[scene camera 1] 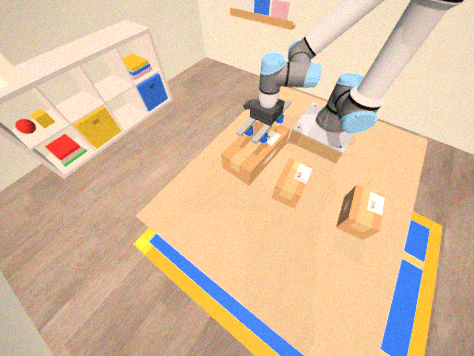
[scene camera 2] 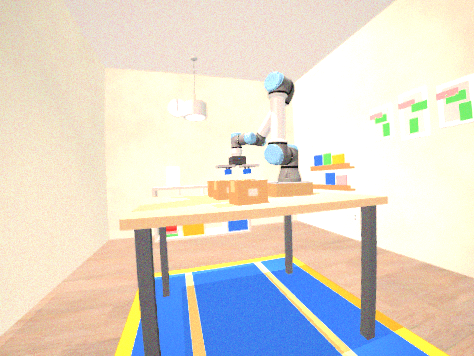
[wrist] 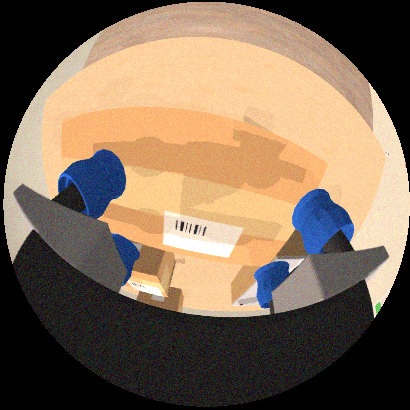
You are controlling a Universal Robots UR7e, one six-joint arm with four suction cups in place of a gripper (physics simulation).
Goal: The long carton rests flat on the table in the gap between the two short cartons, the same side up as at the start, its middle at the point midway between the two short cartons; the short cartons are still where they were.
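Places are measured from the arm's base along level axes (x left, y back, z up), in centimetres.
Pixels of known places: end effector, tool point: [scene camera 2: 237,173] [wrist: 203,238]; arm's base, origin of the base link: [scene camera 1: 331,122] [scene camera 2: 289,181].
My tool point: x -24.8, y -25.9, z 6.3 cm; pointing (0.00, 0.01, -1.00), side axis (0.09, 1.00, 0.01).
Note:
Ahead of a thing's pixels: the offset from my tool point to its top centre.
The long carton @[dy -5.3, dx -0.7, dz -4.2 cm] [scene camera 1: 245,150] [scene camera 2: 211,189] [wrist: 145,185] rests flat, label up, on the table's left part in scene camera 1, outside the gap between the short cartons. One short carton @[dy -14.9, dx +20.5, dz -4.2 cm] [scene camera 1: 289,186] [scene camera 2: 222,190] [wrist: 150,260] stands just right of it, apart. The other short carton @[dy -14.3, dx +47.7, dz -4.2 cm] [scene camera 1: 361,215] [scene camera 2: 249,192] [wrist: 172,298] stands farther right. My gripper [scene camera 1: 266,126] [scene camera 2: 237,171] [wrist: 205,235] is open, its four blue cups off the cartons, a little above the long carton. In the wrist view the long carton lies crosswise. Part of its top is hidden in scene camera 1.
The robot's base stands on a wooden plinth [scene camera 1: 312,145] [scene camera 2: 295,189] behind the cartons. The table [scene camera 1: 240,240] [scene camera 2: 250,212] has a bare stretch between the two short cartons. A white shelf unit [scene camera 1: 75,56] stands at the left wall, away from the table.

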